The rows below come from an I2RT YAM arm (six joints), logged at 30 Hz.
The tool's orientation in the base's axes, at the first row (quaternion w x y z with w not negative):
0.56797 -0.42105 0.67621 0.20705
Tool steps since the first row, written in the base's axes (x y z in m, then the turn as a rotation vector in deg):
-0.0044 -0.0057 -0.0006 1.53 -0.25 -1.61
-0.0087 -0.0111 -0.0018 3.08 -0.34 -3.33
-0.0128 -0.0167 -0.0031 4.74 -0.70 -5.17
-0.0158 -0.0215 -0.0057 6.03 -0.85 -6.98
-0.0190 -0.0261 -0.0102 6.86 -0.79 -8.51
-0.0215 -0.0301 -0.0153 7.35 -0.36 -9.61
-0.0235 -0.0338 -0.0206 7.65 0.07 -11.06
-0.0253 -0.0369 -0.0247 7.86 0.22 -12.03
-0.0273 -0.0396 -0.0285 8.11 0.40 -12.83
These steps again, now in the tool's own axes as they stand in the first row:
0.0025 0.0005 -0.0068 1.60 -1.05 1.15
0.0054 0.0011 -0.0131 3.25 -2.01 2.47
0.0085 0.0016 -0.0194 5.11 -3.18 3.67
0.0126 0.0018 -0.0242 6.86 -3.94 4.81
0.0183 0.0027 -0.0283 8.28 -4.27 5.76
0.0245 0.0035 -0.0315 9.18 -4.21 6.68
0.0307 0.0041 -0.0340 10.40 -3.92 7.57
0.0356 0.0046 -0.0364 11.26 -3.82 8.07
0.0401 0.0055 -0.0386 11.96 -3.76 8.57

